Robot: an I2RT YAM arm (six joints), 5 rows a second.
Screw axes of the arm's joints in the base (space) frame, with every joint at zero. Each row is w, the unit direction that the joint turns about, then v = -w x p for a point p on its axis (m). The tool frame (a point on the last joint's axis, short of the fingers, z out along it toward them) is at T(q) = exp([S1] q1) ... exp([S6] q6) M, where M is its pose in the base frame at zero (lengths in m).
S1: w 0 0 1 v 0.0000 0.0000 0.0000
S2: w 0 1 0 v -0.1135 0.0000 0.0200
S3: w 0 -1 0 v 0.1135 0.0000 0.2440
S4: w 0 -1 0 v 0.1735 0.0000 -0.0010
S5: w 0 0 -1 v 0.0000 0.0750 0.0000
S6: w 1 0 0 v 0.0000 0.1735 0.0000
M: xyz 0.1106 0.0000 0.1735 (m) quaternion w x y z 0.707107 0 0.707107 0
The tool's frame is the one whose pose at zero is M.
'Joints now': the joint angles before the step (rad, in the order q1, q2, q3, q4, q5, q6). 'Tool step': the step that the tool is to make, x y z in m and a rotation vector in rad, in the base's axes. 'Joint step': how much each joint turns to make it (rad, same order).
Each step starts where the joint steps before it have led.
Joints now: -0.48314 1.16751 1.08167 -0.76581 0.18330 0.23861
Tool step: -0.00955 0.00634 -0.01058 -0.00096 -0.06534 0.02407
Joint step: -0.00078 -0.07172 -0.09844 0.08471 -0.03854 0.00190
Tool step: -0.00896 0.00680 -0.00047 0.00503 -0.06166 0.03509
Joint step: 0.00077 -0.06372 -0.04882 0.03735 -0.04769 0.00000
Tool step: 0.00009 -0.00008 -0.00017 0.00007 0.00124 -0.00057
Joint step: -0.00001 0.00078 0.00003 -0.00039 0.00076 0.00000
